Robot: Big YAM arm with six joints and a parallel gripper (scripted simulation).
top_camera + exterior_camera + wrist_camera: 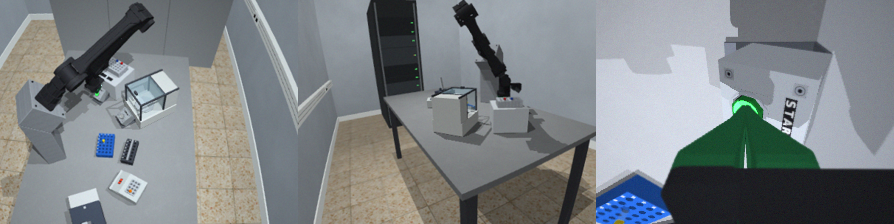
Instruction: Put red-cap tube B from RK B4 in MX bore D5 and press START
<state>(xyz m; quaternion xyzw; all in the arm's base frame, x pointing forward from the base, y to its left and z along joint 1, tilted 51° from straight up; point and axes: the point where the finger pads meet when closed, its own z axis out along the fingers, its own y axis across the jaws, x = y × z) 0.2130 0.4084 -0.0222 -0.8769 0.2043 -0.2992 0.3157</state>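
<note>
My gripper is now 10 mm above the green start key. Round my hand: grey bore block: 40 mm ahead, 170 mm to the left, 70 mm above; then blue-capped tube: 40 mm ahead, 200 mm to the left, 80 mm above; then yellow-capped tube: 180 mm ahead, 250 mm to the right, 50 mm below.
</note>
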